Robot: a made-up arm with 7 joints. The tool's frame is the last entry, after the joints. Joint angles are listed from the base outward. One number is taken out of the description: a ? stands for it. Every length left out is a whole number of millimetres.
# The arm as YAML. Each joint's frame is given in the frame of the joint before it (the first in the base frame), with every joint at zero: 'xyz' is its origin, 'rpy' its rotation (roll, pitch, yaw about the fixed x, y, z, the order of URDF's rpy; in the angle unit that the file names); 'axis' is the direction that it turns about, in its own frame. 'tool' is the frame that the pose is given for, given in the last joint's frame.
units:
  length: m
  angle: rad
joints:
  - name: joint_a
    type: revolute
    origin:
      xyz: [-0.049, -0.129, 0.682]
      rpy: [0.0, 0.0, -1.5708]
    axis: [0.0, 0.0, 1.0]
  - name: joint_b
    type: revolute
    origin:
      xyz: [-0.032, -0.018, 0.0]
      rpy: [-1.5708, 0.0, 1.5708]
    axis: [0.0, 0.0, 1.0]
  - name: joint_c
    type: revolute
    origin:
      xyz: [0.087, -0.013, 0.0]
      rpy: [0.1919, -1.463, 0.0]
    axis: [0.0, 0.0, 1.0]
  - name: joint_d
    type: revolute
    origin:
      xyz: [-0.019, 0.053, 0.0]
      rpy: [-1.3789, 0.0, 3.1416]
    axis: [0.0, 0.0, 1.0]
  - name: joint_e
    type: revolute
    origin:
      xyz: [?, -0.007, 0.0]
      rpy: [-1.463, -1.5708, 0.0]
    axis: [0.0, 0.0, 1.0]
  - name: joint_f
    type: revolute
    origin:
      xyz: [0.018, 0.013, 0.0]
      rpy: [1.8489, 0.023, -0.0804]
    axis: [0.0, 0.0, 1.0]
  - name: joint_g
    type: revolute
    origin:
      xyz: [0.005, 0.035, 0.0]
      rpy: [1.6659, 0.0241, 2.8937]
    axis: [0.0, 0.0, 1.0]
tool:
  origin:
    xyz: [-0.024, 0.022, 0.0]
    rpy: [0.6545, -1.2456, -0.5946]
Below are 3 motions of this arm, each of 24 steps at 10 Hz.
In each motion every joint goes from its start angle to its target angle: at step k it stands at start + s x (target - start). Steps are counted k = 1, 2, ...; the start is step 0. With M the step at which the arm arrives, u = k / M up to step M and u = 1 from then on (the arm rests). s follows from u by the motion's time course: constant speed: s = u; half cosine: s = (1 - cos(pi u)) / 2; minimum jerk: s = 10 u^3 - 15 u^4 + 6 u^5.
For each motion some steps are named. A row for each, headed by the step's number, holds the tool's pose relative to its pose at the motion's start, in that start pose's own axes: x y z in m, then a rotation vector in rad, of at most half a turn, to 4 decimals.
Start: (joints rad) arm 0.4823 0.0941 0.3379 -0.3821 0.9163 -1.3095 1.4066
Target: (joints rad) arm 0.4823 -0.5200 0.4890 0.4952 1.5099 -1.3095 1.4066
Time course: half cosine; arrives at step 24
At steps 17, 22, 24:
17: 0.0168 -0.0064 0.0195 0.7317 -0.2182 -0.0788
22: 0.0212 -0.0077 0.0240 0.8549 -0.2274 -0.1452
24: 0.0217 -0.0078 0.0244 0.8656 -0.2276 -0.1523

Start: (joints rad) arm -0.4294 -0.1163 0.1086 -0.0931 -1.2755 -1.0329 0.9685
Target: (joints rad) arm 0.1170 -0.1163 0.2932 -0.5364 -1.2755 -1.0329 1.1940
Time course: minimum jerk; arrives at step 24
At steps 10, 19, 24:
10: 0.0021 0.0110 0.0015 0.0313 0.0276 0.0680
19: 0.0027 0.0301 0.0060 0.0588 0.0498 0.1718
24: 0.0025 0.0322 0.0068 0.0605 0.0498 0.1824

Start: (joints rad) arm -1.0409 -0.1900 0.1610 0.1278 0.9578 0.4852 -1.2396
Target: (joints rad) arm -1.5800 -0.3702 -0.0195 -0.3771 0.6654 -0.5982 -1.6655
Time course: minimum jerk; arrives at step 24
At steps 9, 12, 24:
9: 0.0325 -0.0291 0.0024 -0.0363 -0.0046 -0.5843
12: 0.0499 -0.0601 0.0018 -0.1063 0.0245 -1.0586
24: 0.0524 -0.1340 -0.0030 -0.3621 0.1860 -2.0833

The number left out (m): -0.081
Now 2 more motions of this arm.
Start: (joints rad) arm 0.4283 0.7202 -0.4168 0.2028 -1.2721 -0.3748 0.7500
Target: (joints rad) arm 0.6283 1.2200 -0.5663 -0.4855 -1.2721 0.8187 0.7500
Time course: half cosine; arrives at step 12
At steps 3, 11, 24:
3: 0.0174 -0.0079 -0.0121 0.0364 0.2301 -0.1903
11: 0.0217 -0.0633 -0.1357 -0.0535 1.6609 -1.2437
24: 0.0199 -0.0642 -0.1380 -0.0612 1.6903 -1.2658

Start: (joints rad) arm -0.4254 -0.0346 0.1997 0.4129 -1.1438 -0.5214 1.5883
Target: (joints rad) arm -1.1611 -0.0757 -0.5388 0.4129 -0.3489 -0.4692 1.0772
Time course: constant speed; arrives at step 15
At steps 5, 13, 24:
5: -0.0120 -0.0240 0.0395 0.1475 -0.5031 -0.1056
13: -0.0586 -0.0604 0.0717 0.2238 -1.3332 -0.3250
24: -0.0723 -0.0668 0.0736 0.2139 -1.5397 -0.3768

